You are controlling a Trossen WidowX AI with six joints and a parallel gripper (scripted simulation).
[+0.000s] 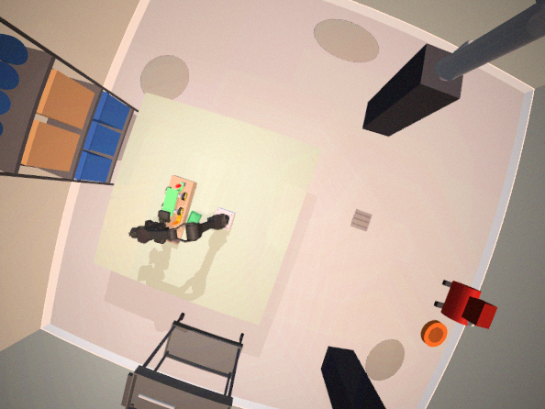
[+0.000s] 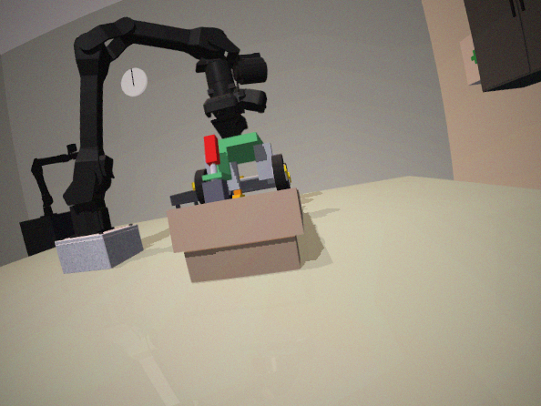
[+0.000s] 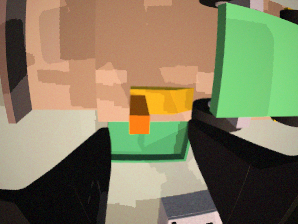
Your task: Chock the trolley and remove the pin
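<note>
My gripper tip is now 24 cm to the left of the red-headed stop pin and 2 cm above it. From my gripper tip the other things lie so: trolley: 13 cm to the right, 4 cm below, 2 cm ahead; tan ramp: 13 cm to the right, 11 cm below, 3 cm ahead; yellow chock: 7 cm below, 2 cm to the right, 1 cm behind.
</note>
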